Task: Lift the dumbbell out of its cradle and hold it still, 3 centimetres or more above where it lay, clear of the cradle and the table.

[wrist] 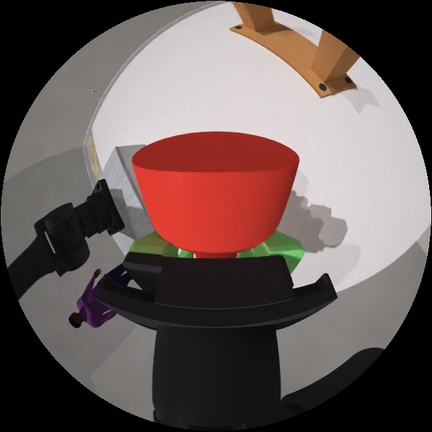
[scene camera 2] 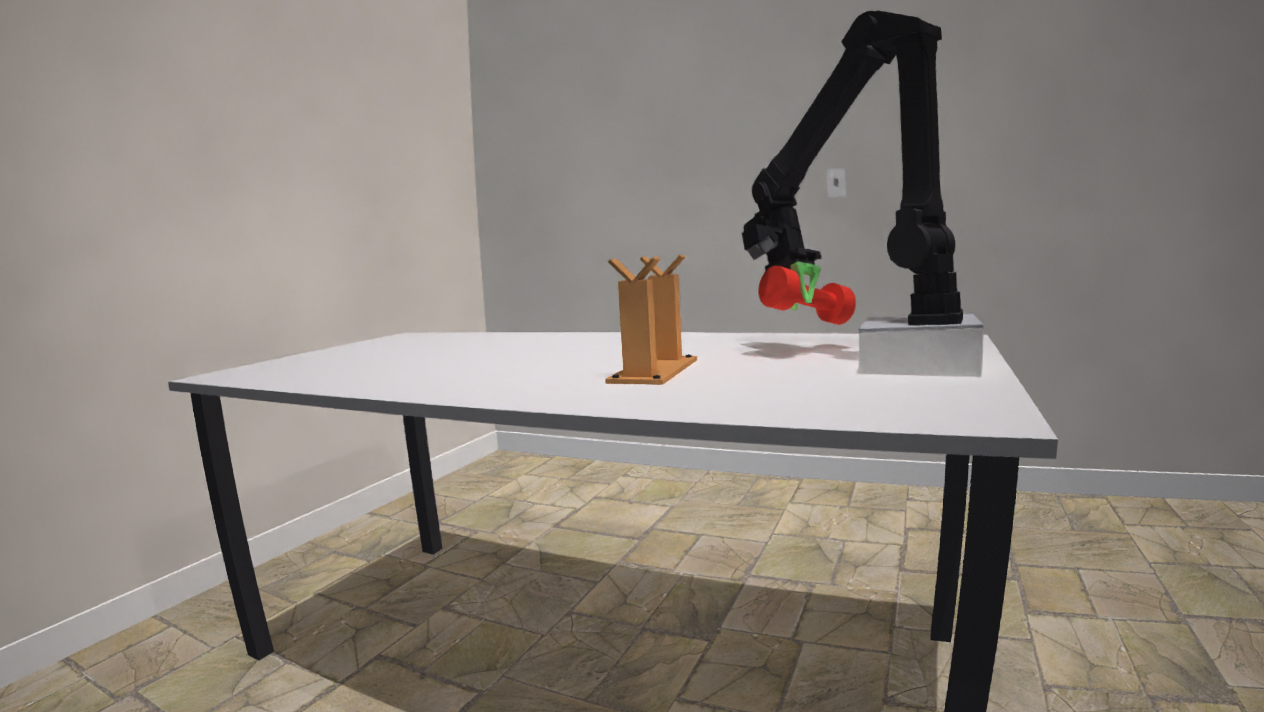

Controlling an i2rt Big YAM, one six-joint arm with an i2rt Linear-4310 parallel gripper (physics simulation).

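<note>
A red dumbbell (scene camera 2: pixel 778 289) (wrist: pixel 215 210) hangs in the air over the table, tilted, its far-right end lower in the scene view. My gripper (scene camera 2: pixel 806 293) (wrist: pixel 215 214), with green fingers, is shut on the dumbbell's handle between its two heads. In the wrist view the near head hides much of the handle and the fingertips. The orange-brown wooden cradle (scene camera 2: pixel 638 327) (wrist: pixel 292 47) stands upright on the table (scene camera 2: pixel 442 380) (wrist: pixel 175 75), to the left of the dumbbell in the scene view. Its V-shaped tops are empty, and the dumbbell is apart from both cradle and table.
The grey base block (scene camera 2: pixel 919 348) (wrist: pixel 125 195) carries the arm at the right end of the table, close to the dumbbell's lower end in the scene view. A person in purple (wrist: pixel 90 305) shows at the lower left of the wrist view. Grey walls stand behind the table.
</note>
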